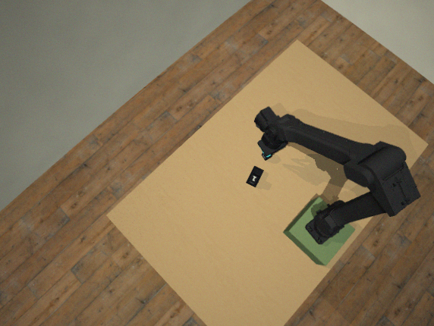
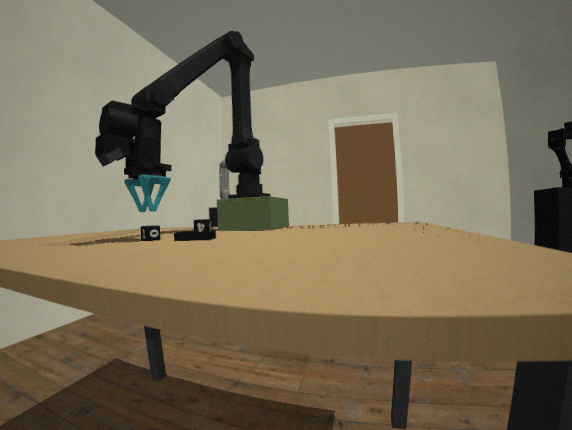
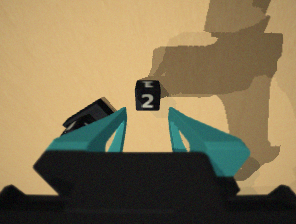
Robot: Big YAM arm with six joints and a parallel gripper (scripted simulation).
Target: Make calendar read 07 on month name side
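Right now my hand is 60 mm above the digit cube. Round my hand: black calendar tray: 50 mm behind, 100 mm to the left, 60 mm below.
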